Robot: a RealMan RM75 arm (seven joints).
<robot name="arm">
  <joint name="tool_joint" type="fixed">
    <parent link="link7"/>
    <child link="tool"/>
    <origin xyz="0 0 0" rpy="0 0 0"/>
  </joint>
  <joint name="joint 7" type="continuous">
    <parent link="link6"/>
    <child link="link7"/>
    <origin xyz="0 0 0.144" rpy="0 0 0"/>
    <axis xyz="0 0 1"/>
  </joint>
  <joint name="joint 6" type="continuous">
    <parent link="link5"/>
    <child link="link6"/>
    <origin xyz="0 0 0" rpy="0 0 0"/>
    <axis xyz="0 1 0"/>
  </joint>
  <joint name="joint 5" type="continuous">
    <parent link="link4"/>
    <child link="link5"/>
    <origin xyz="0 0 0.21" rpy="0 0 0"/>
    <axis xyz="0 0 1"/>
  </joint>
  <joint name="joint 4" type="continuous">
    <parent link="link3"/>
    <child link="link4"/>
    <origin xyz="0 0 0" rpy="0 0 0"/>
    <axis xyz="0 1 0"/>
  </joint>
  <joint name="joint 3" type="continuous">
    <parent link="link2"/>
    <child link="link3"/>
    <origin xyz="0 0 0.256" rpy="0 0 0"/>
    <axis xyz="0 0 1"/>
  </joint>
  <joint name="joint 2" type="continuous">
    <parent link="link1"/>
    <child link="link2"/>
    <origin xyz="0 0 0" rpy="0 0 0"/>
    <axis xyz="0 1 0"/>
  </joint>
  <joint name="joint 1" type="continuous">
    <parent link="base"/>
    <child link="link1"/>
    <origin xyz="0 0 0.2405" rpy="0 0 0"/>
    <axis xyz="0 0 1"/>
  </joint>
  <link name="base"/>
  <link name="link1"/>
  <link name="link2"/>
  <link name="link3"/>
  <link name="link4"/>
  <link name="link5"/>
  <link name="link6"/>
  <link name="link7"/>
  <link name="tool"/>
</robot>
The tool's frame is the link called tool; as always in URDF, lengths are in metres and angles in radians. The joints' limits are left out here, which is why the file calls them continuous.
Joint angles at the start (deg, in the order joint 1, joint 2, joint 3, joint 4, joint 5, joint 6, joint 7): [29.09 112.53 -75.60 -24.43 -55.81 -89.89 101.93]
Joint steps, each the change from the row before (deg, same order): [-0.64 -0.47 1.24 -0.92 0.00 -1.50 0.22]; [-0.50 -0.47 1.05 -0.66 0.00 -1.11 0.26]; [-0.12 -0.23 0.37 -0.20 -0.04 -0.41 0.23]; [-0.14 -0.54 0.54 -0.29 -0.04 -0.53 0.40]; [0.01 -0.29 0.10 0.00 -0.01 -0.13 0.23]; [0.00 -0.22 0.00 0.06 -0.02 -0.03 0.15]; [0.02 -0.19 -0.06 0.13 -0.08 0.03 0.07]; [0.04 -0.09 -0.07 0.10 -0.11 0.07 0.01]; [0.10 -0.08 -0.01 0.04 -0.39 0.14 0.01]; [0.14 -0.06 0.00 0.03 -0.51 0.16 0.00]
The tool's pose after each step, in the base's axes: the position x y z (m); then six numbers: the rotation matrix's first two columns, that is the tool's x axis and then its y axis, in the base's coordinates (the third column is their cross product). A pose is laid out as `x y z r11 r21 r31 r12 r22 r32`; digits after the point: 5 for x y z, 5 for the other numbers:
0.21958 0.33239 0.02135 0.18928 -0.63219 -0.75134 -0.61324 -0.67371 0.41238
0.22086 0.33153 0.02925 0.18645 -0.61967 -0.76240 -0.60310 -0.68478 0.40908
0.22132 0.33139 0.03230 0.18573 -0.61687 -0.76483 -0.59990 -0.68766 0.40895
0.22250 0.33178 0.03799 0.18650 -0.61196 -0.76858 -0.59716 -0.69182 0.40594
0.22323 0.33217 0.04013 0.18722 -0.61217 -0.76824 -0.59804 -0.69146 0.40525
0.22408 0.33238 0.04136 0.18794 -0.61333 -0.76714 -0.60017 -0.68999 0.40461
0.22504 0.33251 0.04194 0.18970 -0.61519 -0.76522 -0.60324 -0.68795 0.40353
0.22556 0.33263 0.04184 0.19178 -0.61688 -0.76334 -0.60556 -0.68645 0.40260
0.22586 0.33295 0.04135 0.19775 -0.61921 -0.75992 -0.60841 -0.68537 0.40013
0.22598 0.33333 0.04052 0.20544 -0.62200 -0.75558 -0.61118 -0.68453 0.39734

